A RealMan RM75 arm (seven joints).
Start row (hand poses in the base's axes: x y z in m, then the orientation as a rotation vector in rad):
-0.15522, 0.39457, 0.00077, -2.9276, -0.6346, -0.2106
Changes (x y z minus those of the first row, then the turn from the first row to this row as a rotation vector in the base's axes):
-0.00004, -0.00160, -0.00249, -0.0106, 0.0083, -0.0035
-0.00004, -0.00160, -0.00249, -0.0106, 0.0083, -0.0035
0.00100, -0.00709, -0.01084, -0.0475, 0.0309, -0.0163
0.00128, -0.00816, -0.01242, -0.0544, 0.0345, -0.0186
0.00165, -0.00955, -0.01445, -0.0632, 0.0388, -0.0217
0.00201, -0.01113, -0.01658, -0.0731, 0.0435, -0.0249
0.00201, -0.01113, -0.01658, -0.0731, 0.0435, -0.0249
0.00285, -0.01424, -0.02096, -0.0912, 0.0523, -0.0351
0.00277, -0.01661, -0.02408, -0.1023, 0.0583, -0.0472
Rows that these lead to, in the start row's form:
-0.15526, 0.39297, -0.00172, -2.9384, -0.6314, -0.1960
-0.15526, 0.39297, -0.00172, -2.9384, -0.6314, -0.1960
-0.15422, 0.38748, -0.01007, -2.9762, -0.6198, -0.1538
-0.15394, 0.38641, -0.01165, -2.9832, -0.6179, -0.1467
-0.15357, 0.38502, -0.01368, -2.9923, -0.6151, -0.1382
-0.15321, 0.38344, -0.01581, -3.0023, -0.6124, -0.1286
-0.15321, 0.38344, -0.01581, -3.0023, -0.6124, -0.1286
-0.15237, 0.38033, -0.02019, -3.0222, -0.6009, -0.1112
-0.15245, 0.37796, -0.02331, -3.0364, -0.5849, -0.1001

